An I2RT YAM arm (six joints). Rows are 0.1 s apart.
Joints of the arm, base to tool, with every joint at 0 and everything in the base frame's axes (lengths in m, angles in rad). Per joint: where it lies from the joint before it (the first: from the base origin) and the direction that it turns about. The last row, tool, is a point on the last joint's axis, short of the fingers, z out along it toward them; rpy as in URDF.
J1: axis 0 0 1 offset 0.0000 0.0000 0.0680
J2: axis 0 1 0 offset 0.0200 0.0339 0.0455
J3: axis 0 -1 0 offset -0.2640 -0.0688 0.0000
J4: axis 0 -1 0 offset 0.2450 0.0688 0.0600
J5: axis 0 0 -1 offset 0.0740 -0.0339 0.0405
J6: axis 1 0 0 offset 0.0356 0.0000 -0.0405
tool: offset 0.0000 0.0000 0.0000 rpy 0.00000 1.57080 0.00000
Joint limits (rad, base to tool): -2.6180..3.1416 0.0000..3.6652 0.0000..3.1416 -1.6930..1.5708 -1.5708..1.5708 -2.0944..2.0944
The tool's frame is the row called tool.
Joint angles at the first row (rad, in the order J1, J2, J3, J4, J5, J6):
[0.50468, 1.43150, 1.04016, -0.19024, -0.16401, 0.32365]
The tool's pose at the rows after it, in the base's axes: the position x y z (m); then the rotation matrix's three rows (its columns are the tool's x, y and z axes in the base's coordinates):
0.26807 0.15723 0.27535; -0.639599 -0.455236 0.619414; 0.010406 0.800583 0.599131; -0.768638 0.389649 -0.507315
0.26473 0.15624 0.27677; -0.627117 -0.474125 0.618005; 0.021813 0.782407 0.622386; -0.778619 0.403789 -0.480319
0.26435 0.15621 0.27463; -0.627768 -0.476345 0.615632; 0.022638 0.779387 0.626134; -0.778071 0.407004 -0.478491
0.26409 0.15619 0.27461; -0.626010 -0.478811 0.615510; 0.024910 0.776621 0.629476; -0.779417 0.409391 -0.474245
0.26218 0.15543 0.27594; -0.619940 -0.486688 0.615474; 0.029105 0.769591 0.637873; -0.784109 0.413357 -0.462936
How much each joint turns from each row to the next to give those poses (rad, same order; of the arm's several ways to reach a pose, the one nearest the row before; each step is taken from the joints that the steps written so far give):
[0.00000, -0.05540, -0.06578, 0.04435, -0.06286, 0.00921]
[0.00000, -0.01852, -0.02017, 0.03080, -0.02165, 0.00614]
[0.00000, -0.00001, -0.00926, 0.01076, -0.00457, 0.00155]
[0.00001, -0.00152, -0.00305, 0.00612, -0.00308, 0.00153]
[-0.00002, -0.01068, -0.00767, 0.00924, -0.00763, 0.00153]

